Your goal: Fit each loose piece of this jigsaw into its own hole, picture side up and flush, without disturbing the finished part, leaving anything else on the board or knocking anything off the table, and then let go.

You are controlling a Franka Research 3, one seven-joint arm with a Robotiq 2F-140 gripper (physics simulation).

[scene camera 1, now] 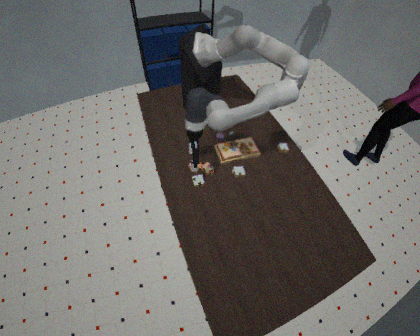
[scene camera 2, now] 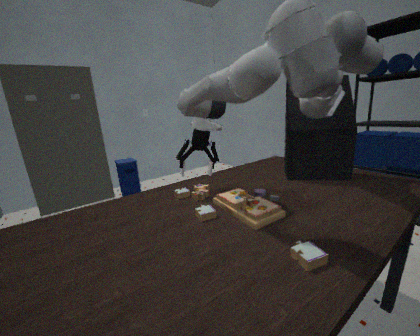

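Observation:
The jigsaw board [scene camera 1: 242, 158] [scene camera 2: 240, 216] lies on the dark table with picture pieces in it and dark gaps. Two picture-side-up loose pieces lie close together: one [scene camera 1: 193, 167] [scene camera 2: 201, 187] and an orange-brown one [scene camera 1: 206, 168] [scene camera 2: 200, 194]. Three pale-topped pieces lie apart: one [scene camera 1: 198, 180] [scene camera 2: 182, 192] near those two, one [scene camera 1: 239, 171] [scene camera 2: 205, 212] beside the board, and one [scene camera 1: 283, 146] [scene camera 2: 309, 254] beyond its far end. My gripper [scene camera 1: 193, 158] [scene camera 2: 196, 170] is open and empty, pointing down above the table near the two picture pieces. Its fingers partly hide one in scene camera 1.
A small purple object [scene camera 1: 220, 135] [scene camera 2: 260, 192] and a small grey one [scene camera 1: 231, 133] [scene camera 2: 274, 198] lie behind the board, on the arm base's side. A person [scene camera 1: 387, 122] stands beyond the table's right edge. A shelf rack with blue bins [scene camera 1: 165, 74] [scene camera 2: 375, 150] stands behind the base.

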